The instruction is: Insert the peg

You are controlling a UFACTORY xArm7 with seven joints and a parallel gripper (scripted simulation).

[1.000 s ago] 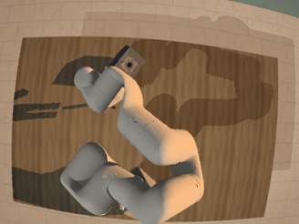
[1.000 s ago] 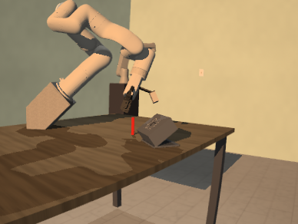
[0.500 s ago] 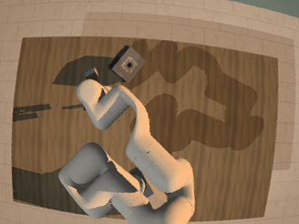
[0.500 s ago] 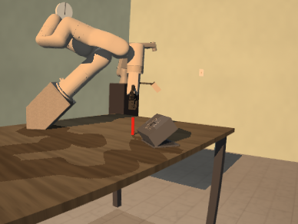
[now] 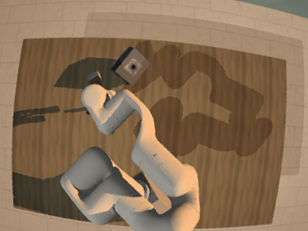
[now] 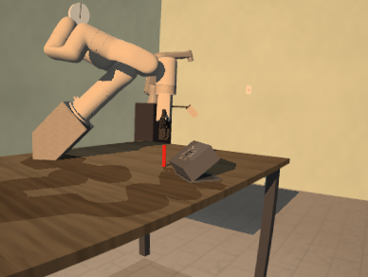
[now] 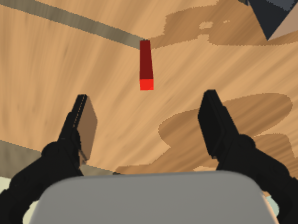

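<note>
My gripper is now 80 mm above the red peg.
</note>
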